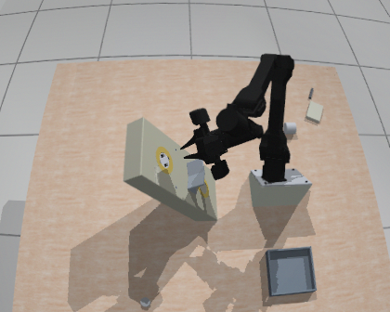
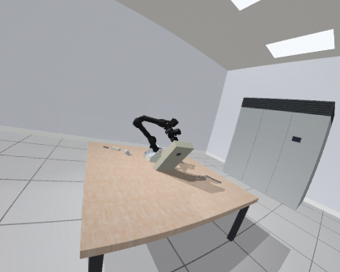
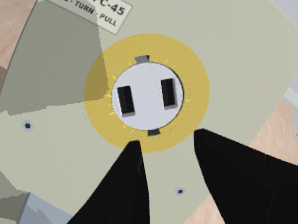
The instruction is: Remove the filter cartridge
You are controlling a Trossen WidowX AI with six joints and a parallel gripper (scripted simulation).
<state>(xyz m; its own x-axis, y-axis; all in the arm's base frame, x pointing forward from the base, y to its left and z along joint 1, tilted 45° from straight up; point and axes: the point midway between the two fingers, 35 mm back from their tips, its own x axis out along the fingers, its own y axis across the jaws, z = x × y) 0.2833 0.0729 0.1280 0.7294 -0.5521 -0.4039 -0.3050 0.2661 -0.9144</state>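
Right now the round white filter cartridge is 6 cm ahead of my gripper tip, 5 cm below it and 1 cm to the right of it. Also, from my gripper tip: small grey cylinder (34 cm to the left, 27 cm below, 17 cm ahead); then service panel (12 cm below, 2 cm ahead); then grey bracket (14 cm below, 4 cm behind).
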